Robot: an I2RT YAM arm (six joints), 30 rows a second.
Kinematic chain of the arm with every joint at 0, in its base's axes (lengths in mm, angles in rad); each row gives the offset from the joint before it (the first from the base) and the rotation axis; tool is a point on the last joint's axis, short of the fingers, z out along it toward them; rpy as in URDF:
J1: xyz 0 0 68 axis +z
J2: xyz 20 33.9 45.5 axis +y
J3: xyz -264 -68.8 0 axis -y
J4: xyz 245 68.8 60 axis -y
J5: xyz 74 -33.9 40.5 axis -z
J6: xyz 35.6 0 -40.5 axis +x
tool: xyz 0 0 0 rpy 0 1.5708 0
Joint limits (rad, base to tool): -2.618..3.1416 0..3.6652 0..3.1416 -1.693..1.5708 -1.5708..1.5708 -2.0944..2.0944
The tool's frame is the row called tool.
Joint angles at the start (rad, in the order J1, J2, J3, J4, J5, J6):
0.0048 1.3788 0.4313 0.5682 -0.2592 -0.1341
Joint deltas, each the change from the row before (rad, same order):
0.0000 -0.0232 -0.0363 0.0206 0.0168 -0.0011
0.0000 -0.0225 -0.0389 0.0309 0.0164 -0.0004
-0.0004 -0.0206 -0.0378 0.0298 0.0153 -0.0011
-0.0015 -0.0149 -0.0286 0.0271 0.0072 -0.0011
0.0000 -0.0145 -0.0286 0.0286 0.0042 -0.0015
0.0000 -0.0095 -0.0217 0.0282 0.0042 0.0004
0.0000 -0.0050 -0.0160 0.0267 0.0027 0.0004
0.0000 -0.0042 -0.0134 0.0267 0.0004 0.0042
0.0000 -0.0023 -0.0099 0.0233 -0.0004 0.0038
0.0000 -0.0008 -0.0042 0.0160 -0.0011 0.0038
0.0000 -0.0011 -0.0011 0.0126 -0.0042 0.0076
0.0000 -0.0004 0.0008 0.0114 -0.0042 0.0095
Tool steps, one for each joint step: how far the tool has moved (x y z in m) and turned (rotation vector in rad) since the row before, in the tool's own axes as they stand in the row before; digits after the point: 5 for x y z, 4 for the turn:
0.00549 0.00174 -0.00600 0.0176 -0.0049 -0.0030
0.00547 0.00170 -0.00618 0.0182 -0.0118 -0.0038
0.00559 0.00150 -0.00599 0.0172 -0.0101 -0.0037
0.00387 0.00090 -0.00459 0.0103 -0.0119 -0.0034
0.00369 0.00131 -0.00458 0.0061 -0.0135 -0.0044
0.00234 0.00087 -0.00340 0.0063 -0.0150 -0.0027
0.00141 0.00058 -0.00238 0.0048 -0.0149 -0.0026
0.00066 0.00048 -0.00206 0.0027 -0.0170 0.0009
0.00021 0.00034 -0.00150 0.0016 -0.0153 0.0008
-0.00056 0.00009 -0.00064 0.0005 -0.0124 0.0014
-0.00124 0.00004 -0.00025 -0.0027 -0.0128 0.0052
-0.00157 -0.00005 0.00007 -0.0028 -0.0127 0.0070

